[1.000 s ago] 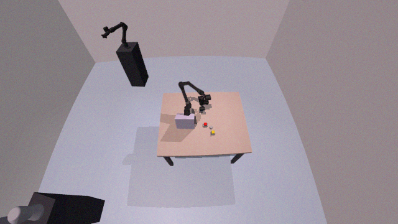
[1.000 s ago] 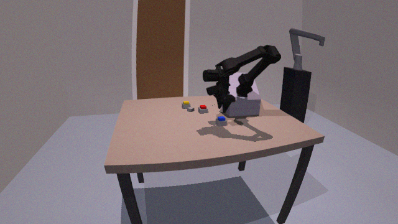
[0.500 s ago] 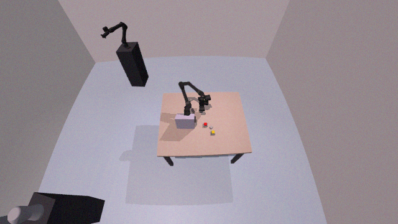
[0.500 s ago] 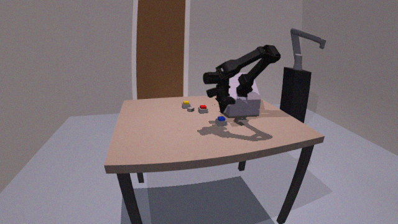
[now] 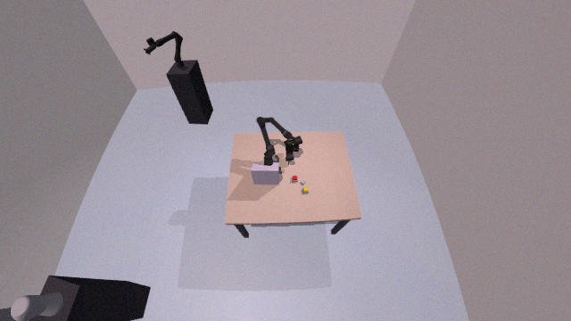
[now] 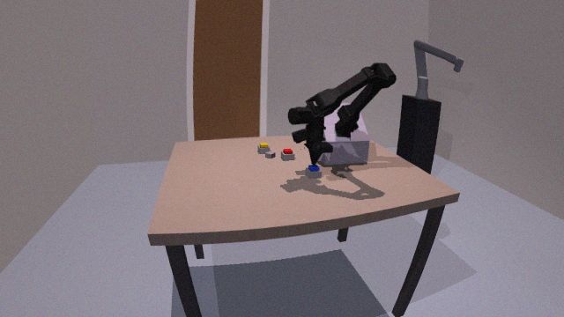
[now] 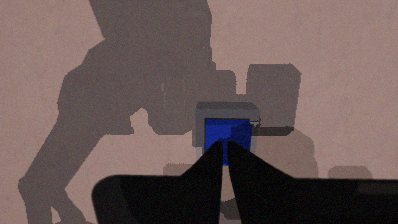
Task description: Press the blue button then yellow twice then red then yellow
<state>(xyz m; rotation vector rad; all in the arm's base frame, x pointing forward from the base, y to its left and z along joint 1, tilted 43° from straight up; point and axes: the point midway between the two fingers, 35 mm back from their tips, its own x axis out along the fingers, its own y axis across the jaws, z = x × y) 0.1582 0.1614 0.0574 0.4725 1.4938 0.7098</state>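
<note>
The yellow button lies 310 mm to the right of my gripper tip, 160 mm ahead of it and 20 mm below it. Also, from my gripper tip: blue button 20 mm below; red button 210 mm to the right, 60 mm ahead, 20 mm below; small grey block 230 mm to the right, 140 mm ahead, 40 mm below.
</note>
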